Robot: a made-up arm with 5 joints.
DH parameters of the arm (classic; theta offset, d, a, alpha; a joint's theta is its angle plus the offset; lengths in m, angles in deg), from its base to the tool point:
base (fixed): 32.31 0 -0.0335 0
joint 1: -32.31 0.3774 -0.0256 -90
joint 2: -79.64 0 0.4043 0
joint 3: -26.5 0 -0.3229 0
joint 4: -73.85 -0.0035 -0.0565 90
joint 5: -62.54 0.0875 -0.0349 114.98
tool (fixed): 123.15 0.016 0 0
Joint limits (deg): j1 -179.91..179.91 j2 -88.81..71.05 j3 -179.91..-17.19 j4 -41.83..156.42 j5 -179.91..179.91
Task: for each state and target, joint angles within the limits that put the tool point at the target. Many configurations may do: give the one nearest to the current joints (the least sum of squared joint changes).
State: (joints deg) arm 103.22 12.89 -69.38 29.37 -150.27
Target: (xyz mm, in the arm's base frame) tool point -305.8 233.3 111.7
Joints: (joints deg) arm 139.06 60.93 -53.59 28.97 -146.77
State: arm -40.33 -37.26 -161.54 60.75 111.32
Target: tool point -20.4 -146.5 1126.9
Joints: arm -68.13 -15.40 -132.84 76.25 118.72
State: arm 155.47 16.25 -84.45 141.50 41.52
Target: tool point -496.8 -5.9 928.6
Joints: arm 178.94 11.88 -130.76 102.77 39.73
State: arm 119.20 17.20 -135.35 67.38 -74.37
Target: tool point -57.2 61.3 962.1
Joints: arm 92.76 -33.20 -94.40 92.86 -90.97
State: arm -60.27 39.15 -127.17 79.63 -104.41
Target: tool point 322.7 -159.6 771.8
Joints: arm -24.67 1.18 -89.79 98.77 -105.82
